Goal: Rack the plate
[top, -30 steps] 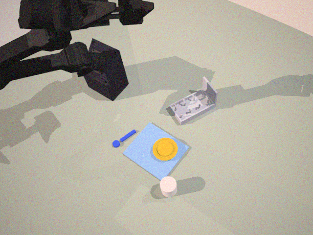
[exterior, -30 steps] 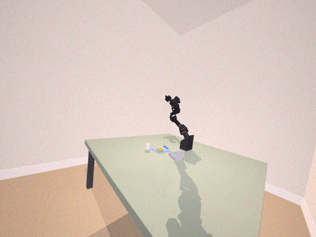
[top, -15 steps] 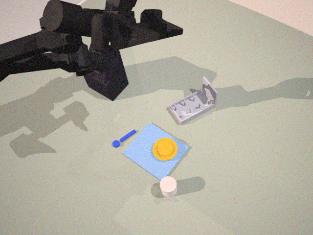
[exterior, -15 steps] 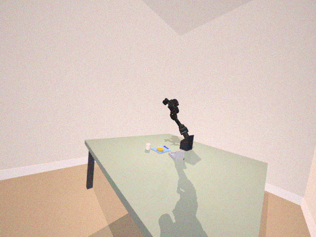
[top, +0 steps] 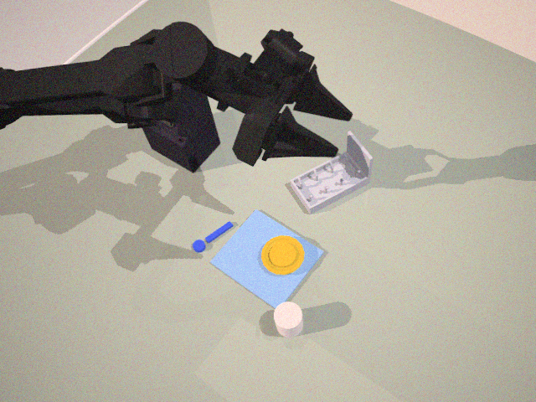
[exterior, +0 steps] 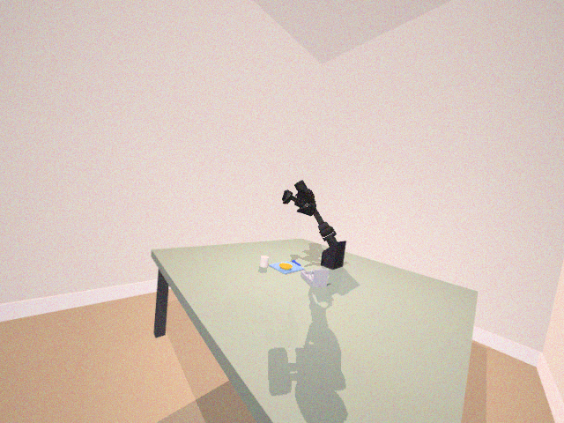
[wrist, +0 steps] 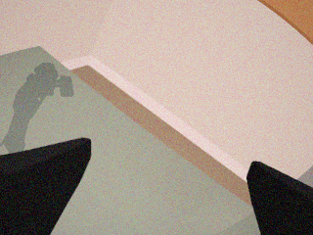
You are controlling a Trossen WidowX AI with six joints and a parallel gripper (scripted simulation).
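My gripper tip is 8 cm past the yellow plate, 5 cm to the left of it and 32 cm above it. Also, from my gripper tip: white cup 14 cm to the right, 32 cm below; blue spoon 21 cm behind, 10 cm to the right, 34 cm below; grey dish rack 10 cm behind, 12 cm to the left, 32 cm below.
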